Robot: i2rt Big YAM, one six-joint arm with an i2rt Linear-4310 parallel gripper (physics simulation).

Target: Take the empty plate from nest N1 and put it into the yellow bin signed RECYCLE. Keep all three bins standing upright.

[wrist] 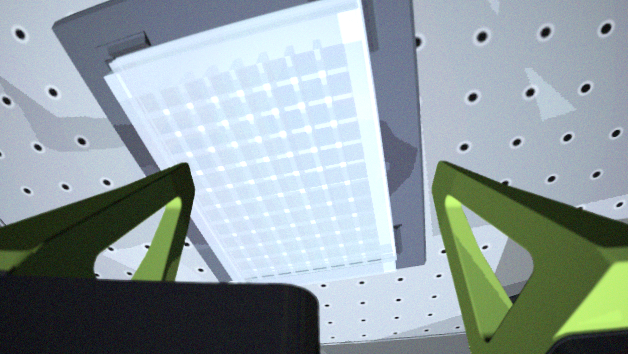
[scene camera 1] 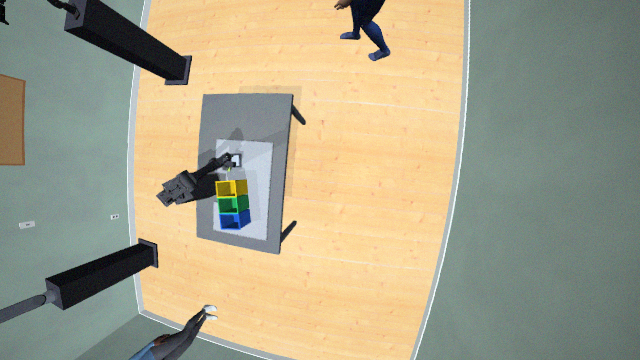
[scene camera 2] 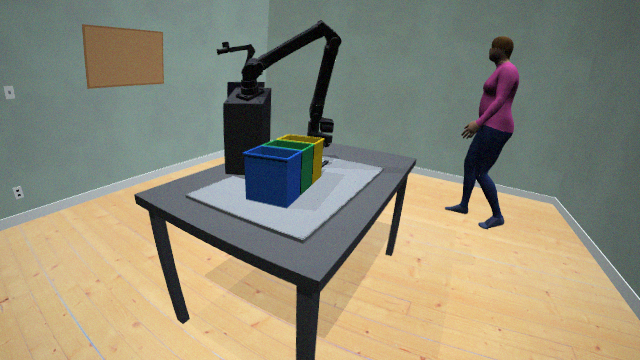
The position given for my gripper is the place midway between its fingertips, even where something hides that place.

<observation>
I see my gripper (wrist: 313, 175), a green bin (scene camera 2: 307, 156), a blue bin (scene camera 2: 272, 175) and a clear plate (wrist: 276, 115).
The wrist view does not show the green bin: it is out of frame. The wrist view misses the blue bin: it is out of frame.
</observation>
